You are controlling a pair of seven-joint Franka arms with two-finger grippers.
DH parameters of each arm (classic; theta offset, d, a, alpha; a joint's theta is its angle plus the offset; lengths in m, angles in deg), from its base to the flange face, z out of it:
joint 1: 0 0.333 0 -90
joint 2: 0 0 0 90
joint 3: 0 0.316 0.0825 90
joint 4: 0 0 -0.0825 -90
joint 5: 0 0.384 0 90
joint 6: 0 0 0.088 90
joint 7: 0 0.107 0 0
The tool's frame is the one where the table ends.
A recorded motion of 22 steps. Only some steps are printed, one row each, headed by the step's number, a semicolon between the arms.
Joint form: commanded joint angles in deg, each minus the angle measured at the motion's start. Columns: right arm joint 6, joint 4, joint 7, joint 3, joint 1, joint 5, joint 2; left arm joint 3, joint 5, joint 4, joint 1, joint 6, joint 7, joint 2.
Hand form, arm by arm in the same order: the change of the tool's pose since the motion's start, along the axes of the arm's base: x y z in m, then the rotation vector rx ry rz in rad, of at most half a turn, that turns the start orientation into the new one. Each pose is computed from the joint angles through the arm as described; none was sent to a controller.
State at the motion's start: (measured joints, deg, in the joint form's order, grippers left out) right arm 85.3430 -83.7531 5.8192 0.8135 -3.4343 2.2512 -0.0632; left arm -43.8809 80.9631 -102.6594 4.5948 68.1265 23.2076 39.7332
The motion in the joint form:
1: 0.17 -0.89 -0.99 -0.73 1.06 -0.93 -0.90; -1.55 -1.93 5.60 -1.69 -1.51 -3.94 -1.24
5: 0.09 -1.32 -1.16 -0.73 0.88 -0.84 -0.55; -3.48 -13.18 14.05 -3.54 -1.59 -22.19 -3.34
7: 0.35 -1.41 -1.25 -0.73 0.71 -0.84 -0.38; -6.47 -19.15 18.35 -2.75 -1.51 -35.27 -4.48
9: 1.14 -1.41 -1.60 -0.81 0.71 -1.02 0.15; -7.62 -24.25 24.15 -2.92 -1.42 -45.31 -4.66
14: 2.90 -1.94 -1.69 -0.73 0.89 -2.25 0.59; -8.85 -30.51 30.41 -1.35 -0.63 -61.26 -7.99
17: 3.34 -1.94 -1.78 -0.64 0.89 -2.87 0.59; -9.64 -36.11 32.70 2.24 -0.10 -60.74 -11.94
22: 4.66 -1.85 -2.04 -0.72 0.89 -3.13 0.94; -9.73 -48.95 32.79 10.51 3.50 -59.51 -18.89
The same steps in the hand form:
1: -0.0046 0.0015 0.0015 -0.0168 -0.0030 0.0211; 0.0119 -0.0254 0.0469 -0.0698 -0.1366 0.0482
5: -0.0027 -0.0001 -0.0054 -0.0145 0.0119 0.0213; 0.0124 -0.0598 0.1081 -0.2985 -0.4307 0.2816
7: -0.0012 -0.0018 -0.0073 -0.0145 0.0119 0.0198; 0.0092 -0.0758 0.1475 -0.4349 -0.6192 0.4514
9: 0.0032 -0.0032 -0.0111 -0.0180 0.0073 0.0238; 0.0145 -0.0845 0.1840 -0.5454 -0.7609 0.6238
14: 0.0089 -0.0033 -0.0169 -0.0402 -0.0053 0.0278; 0.0179 -0.0771 0.2551 -0.6724 -1.0247 0.8916
17: 0.0097 -0.0037 -0.0162 -0.0515 -0.0124 0.0302; 0.0155 -0.0528 0.3054 -0.7476 -1.0324 0.9901
22: 0.0139 -0.0051 -0.0167 -0.0573 -0.0306 0.0329; 0.0091 -0.0054 0.3619 -0.8767 -1.0034 1.1667

